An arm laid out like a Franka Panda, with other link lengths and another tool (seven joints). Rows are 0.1 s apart.
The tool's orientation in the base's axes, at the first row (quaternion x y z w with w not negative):
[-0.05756 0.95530 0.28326 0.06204]
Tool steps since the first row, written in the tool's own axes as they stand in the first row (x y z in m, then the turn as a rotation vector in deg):
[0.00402 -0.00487 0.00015 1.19 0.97 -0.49]
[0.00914 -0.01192 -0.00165 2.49 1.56 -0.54]
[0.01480 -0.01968 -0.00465 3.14 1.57 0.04]
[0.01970 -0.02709 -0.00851 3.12 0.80 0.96]
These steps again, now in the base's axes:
[-0.00324 -0.00427 -0.00333 -1.36 0.45 0.75]
[-0.00742 -0.01152 -0.00637 -2.73 0.82 0.91]
[-0.01213 -0.02005 -0.00888 -3.32 1.09 0.33]
[-0.01622 -0.02870 -0.01037 -3.11 0.96 -0.84]

